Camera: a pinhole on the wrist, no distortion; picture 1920 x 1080 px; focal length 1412.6 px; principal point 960.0 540.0 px. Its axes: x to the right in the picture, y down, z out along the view. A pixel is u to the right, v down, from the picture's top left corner.
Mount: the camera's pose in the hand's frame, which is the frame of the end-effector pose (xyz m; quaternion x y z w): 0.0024 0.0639 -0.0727 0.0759 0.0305 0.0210 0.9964
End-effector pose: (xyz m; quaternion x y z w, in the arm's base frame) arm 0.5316 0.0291 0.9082 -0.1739 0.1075 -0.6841 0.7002
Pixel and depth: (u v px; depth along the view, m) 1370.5 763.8 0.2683
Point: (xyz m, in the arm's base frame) 0.6746 -0.0472 1.0673
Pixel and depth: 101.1 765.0 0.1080
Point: 0.6017 0.0898 0.9161
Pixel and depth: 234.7 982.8 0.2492
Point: 0.6917 0.1597 1.0366
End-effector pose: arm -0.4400 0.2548 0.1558 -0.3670 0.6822 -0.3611 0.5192
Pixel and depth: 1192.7 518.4 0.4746
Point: -0.0803 0.1090 0.0380
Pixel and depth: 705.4 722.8 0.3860
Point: -0.1268 0.2823 0.0659
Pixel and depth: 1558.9 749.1 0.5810
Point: -0.0170 -0.0135 -0.1331
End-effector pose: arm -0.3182 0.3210 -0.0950 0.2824 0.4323 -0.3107 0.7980
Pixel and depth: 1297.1 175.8 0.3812
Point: -0.1838 0.0311 -0.0834
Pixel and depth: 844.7 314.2 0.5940
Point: -0.1517 -0.1172 0.1209
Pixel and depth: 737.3 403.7 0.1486
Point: -0.2658 0.2883 -0.0466
